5 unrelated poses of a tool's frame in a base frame.
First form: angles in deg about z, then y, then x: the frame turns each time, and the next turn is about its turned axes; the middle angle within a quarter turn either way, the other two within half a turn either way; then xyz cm.
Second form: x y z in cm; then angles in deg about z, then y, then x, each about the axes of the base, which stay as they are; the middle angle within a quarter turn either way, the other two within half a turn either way. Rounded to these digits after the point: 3 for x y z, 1 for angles.
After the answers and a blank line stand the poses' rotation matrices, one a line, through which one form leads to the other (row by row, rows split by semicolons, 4 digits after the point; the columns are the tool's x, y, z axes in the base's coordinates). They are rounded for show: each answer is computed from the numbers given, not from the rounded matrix.
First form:
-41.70, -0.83, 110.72, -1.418, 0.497, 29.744
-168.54, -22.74, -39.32, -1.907, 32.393, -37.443
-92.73, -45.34, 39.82, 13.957, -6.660, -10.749
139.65, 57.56, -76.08, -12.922, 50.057, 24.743
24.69, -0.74, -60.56, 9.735, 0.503, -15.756
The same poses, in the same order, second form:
-1.418, 0.497, 29.744, 18.2, -38.2, 116.8
-1.907, 32.393, -37.443, 174.5, 24.8, 38.2
13.957, -6.660, -10.749, -92.4, -37.9, -46.9
-12.922, 50.057, 24.743, -131.1, -51.6, 78.0
9.735, 0.503, -15.756, 12.1, -21.7, -58.1

0.7466 -0.2455 -0.6184; -0.6652 -0.2551 -0.7018; 0.0145 0.9352 -0.3538
-0.9039 -0.0863 0.4190; -0.1832 -0.8069 -0.5616; 0.3866 -0.5844 0.7135
-0.0335 0.7889 -0.6136; -0.7021 0.4184 0.5762; 0.7113 0.4501 0.5399
-0.4088 0.4685 -0.7832; 0.3473 -0.7137 -0.6083; -0.8440 -0.5207 0.1290
0.9085 -0.1951 -0.3695; 0.4177 0.4513 0.7886; 0.0129 -0.8708 0.4915

